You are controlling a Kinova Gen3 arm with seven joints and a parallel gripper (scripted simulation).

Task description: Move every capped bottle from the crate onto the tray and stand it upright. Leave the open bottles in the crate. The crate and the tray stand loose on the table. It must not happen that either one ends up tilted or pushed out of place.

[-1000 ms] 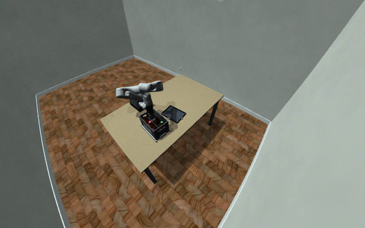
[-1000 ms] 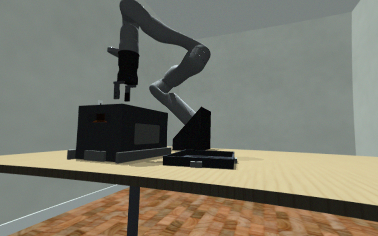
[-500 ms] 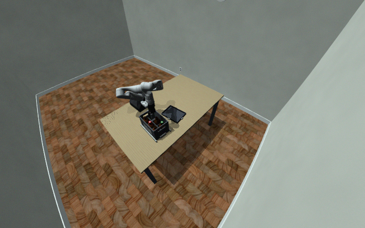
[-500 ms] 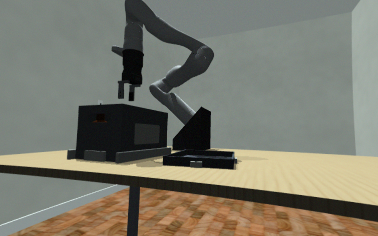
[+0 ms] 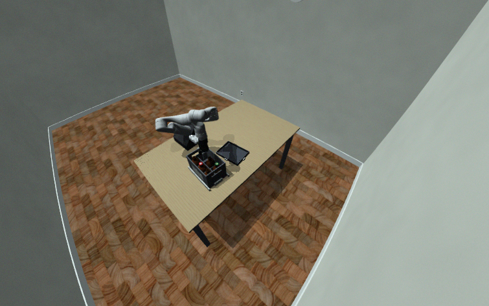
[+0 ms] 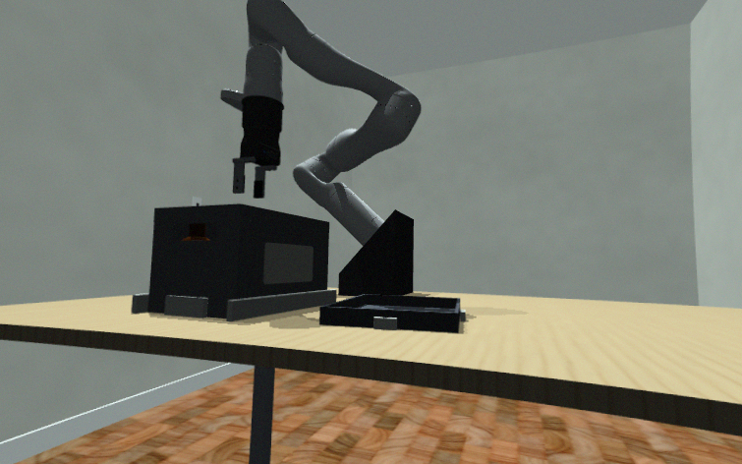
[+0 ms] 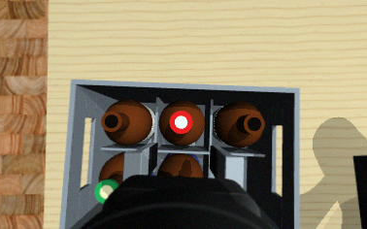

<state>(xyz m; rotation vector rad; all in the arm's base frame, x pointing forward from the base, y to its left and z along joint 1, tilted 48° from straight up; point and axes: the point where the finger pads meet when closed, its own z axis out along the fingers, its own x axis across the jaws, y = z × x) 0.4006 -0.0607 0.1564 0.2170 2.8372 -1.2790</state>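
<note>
Right now my hand is 1 cm to the right of the dark crate and 15 cm above it. The rest, counted from my hand: black tray (2 cm ahead, 31 cm to the left, 22 cm below); then green-capped bottle (10 cm ahead, 4 cm to the left, 15 cm below).
</note>
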